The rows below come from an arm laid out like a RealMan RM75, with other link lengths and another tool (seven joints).
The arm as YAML. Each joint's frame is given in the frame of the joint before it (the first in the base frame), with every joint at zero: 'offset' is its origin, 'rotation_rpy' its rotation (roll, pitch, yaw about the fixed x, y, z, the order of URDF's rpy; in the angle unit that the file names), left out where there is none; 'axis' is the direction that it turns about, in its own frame. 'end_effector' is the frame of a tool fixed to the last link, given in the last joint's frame.
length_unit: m
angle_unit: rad
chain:
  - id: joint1
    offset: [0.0, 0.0, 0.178]
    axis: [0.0, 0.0, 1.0]
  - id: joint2
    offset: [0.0, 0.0, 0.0]
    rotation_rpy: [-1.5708, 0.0, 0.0]
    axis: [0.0, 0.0, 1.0]
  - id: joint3
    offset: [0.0, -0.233, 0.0]
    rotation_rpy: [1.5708, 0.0, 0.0]
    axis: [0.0, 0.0, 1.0]
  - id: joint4
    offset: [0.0, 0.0, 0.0]
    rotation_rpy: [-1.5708, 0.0, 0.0]
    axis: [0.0, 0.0, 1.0]
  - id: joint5
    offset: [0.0, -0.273, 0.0]
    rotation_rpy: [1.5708, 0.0, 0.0]
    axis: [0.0, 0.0, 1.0]
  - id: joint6
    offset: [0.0, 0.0, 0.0]
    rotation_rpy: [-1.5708, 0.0, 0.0]
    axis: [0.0, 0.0, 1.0]
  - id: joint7
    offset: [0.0, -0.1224, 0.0]
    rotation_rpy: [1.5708, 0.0, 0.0]
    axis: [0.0, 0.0, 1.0]
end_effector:
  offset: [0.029, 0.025, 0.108]
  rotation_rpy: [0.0, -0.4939, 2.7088]
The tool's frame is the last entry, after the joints.
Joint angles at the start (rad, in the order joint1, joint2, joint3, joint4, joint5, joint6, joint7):
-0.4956 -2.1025 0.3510 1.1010 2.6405 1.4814 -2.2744
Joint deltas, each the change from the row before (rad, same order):
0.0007 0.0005 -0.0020 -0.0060 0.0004 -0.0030 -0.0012
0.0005 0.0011 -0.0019 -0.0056 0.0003 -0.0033 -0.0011
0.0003 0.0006 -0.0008 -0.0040 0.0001 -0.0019 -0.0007
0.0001 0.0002 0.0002 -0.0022 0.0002 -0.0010 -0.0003
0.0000 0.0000 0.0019 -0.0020 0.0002 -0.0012 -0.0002
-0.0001 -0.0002 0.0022 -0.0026 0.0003 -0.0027 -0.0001
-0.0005 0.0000 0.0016 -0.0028 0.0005 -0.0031 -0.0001
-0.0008 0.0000 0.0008 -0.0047 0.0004 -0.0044 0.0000
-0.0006 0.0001 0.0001 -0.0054 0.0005 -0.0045 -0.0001
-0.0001 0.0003 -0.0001 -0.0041 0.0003 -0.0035 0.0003
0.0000 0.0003 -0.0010 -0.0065 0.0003 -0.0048 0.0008
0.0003 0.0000 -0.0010 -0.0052 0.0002 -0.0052 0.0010
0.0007 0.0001 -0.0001 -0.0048 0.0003 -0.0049 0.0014
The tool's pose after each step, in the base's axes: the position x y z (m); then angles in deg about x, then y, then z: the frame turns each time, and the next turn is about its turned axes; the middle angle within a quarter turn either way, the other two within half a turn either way. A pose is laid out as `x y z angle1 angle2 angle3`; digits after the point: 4 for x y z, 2 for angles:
-0.3618 0.4178 0.0109 -117.90 -17.70 88.19
-0.3633 0.4175 0.0104 -117.90 -17.87 87.93
-0.3641 0.4174 0.0097 -117.95 -17.96 87.75
-0.3645 0.4173 0.0092 -118.01 -17.99 87.68
-0.3645 0.4174 0.0084 -118.11 -17.99 87.68
-0.3647 0.4176 0.0074 -118.18 -18.02 87.70
-0.3649 0.4180 0.0065 -118.21 -18.05 87.73
-0.3654 0.4185 0.0054 -118.24 -18.09 87.69
-0.3661 0.4188 0.0041 -118.27 -18.16 87.59
-0.3668 0.4190 0.0034 -118.27 -18.23 87.53
-0.3680 0.4190 0.0021 -118.30 -18.32 87.38
-0.3693 0.4190 0.0012 -118.25 -18.43 87.28
-0.3705 0.4189 0.0002 -118.23 -18.53 87.25

